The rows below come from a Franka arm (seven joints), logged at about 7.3 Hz.
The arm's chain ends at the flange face. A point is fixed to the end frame.
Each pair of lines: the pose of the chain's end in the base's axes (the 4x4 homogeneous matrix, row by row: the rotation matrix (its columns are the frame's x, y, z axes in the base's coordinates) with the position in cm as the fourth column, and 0 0 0 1 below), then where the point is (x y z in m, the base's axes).
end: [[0.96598 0.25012 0.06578 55.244], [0.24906 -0.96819 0.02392 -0.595], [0.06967 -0.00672 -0.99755 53.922], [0 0 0 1]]
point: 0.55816 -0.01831 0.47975
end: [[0.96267 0.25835 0.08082 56.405], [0.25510 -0.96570 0.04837 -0.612], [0.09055 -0.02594 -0.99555 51.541], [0 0 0 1]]
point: 0.57078 -0.01701 0.45576
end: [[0.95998 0.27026 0.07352 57.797], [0.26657 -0.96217 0.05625 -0.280], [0.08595 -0.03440 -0.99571 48.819], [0 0 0 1]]
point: 0.58443 -0.01319 0.42842
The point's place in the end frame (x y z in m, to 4 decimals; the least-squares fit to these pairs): -0.0017 0.0138 0.0594
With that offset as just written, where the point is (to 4 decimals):
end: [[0.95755 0.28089 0.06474 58.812], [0.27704 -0.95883 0.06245 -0.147], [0.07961 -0.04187 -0.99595 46.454], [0 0 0 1]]
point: 0.5942 -0.0115 0.4047
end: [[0.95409 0.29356 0.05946 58.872], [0.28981 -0.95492 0.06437 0.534], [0.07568 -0.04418 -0.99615 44.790], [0 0 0 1]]
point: 0.5947 -0.0045 0.3880
